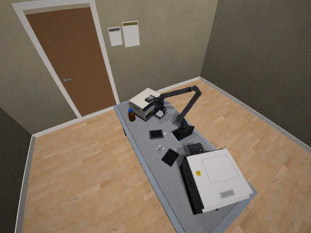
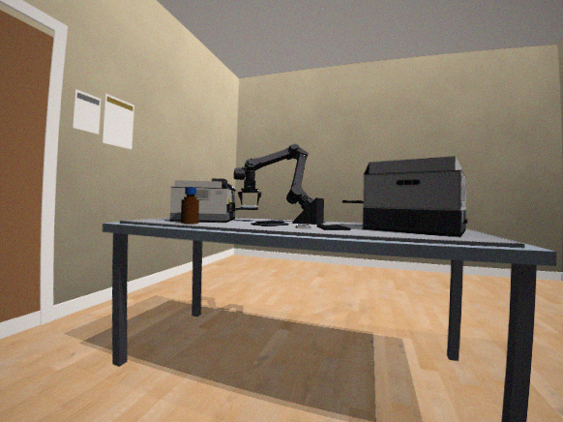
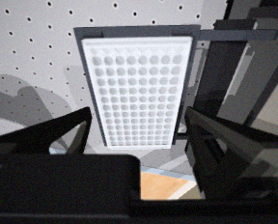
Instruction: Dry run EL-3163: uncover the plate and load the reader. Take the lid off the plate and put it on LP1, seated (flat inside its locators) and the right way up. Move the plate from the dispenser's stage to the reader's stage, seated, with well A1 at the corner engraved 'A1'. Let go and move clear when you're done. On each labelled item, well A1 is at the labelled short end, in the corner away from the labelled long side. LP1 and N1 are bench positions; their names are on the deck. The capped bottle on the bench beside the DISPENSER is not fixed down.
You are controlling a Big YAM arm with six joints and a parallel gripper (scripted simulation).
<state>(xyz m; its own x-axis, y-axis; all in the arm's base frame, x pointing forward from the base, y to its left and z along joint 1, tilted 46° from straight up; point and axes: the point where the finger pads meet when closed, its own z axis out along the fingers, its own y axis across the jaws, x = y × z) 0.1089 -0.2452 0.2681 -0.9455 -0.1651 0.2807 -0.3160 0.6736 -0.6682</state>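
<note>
The well plate is 20 mm below my hand. The rest, counted from my hand: brown capped bottle (350 mm ahead, 180 mm to the right, 10 mm above); grey-blue LP1 pad (210 mm to the left, 200 mm ahead, 100 mm below); dark see-through lid (210 mm to the left, 200 mm ahead, 90 mm below).
</note>
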